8 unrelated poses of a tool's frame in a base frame.
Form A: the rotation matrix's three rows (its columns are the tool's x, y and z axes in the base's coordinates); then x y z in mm. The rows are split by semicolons.
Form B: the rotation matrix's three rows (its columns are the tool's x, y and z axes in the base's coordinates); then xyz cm. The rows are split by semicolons. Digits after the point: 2 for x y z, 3 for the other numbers.
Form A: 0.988, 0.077, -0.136; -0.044, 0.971, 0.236; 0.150, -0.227, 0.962; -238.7, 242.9, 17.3
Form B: 0.988, 0.077, -0.136; -0.044, 0.971, 0.236; 0.150, -0.227, 0.962; -23.87, 24.29, 1.73
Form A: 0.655, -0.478, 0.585; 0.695, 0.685, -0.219; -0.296, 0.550, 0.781; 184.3, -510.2, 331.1
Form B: 0.655, -0.478, 0.585; 0.695, 0.685, -0.219; -0.296, 0.550, 0.781; 18.43, -51.02, 33.11
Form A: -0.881, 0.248, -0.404; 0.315, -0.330, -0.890; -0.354, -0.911, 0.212; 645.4, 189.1, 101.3
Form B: -0.881, 0.248, -0.404; 0.315, -0.330, -0.890; -0.354, -0.911, 0.212; 64.54, 18.91, 10.13
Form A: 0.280, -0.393, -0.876; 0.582, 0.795, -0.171; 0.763, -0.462, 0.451; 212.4, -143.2, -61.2
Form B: 0.280, -0.393, -0.876; 0.582, 0.795, -0.171; 0.763, -0.462, 0.451; 21.24, -14.32, -6.12
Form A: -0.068, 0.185, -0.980; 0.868, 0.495, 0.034; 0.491, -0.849, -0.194; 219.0, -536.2, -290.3
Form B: -0.068, 0.185, -0.980; 0.868, 0.495, 0.034; 0.491, -0.849, -0.194; 21.90, -53.62, -29.03
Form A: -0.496, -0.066, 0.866; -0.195, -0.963, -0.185; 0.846, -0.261, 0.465; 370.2, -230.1, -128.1
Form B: -0.496, -0.066, 0.866; -0.195, -0.963, -0.185; 0.846, -0.261, 0.465; 37.02, -23.01, -12.81
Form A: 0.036, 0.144, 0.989; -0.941, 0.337, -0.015; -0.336, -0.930, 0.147; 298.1, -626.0, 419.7
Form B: 0.036, 0.144, 0.989; -0.941, 0.337, -0.015; -0.336, -0.930, 0.147; 29.81, -62.60, 41.97
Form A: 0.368, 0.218, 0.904; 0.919, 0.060, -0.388; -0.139, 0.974, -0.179; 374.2, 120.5, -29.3
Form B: 0.368, 0.218, 0.904; 0.919, 0.060, -0.388; -0.139, 0.974, -0.179; 37.42, 12.05, -2.93
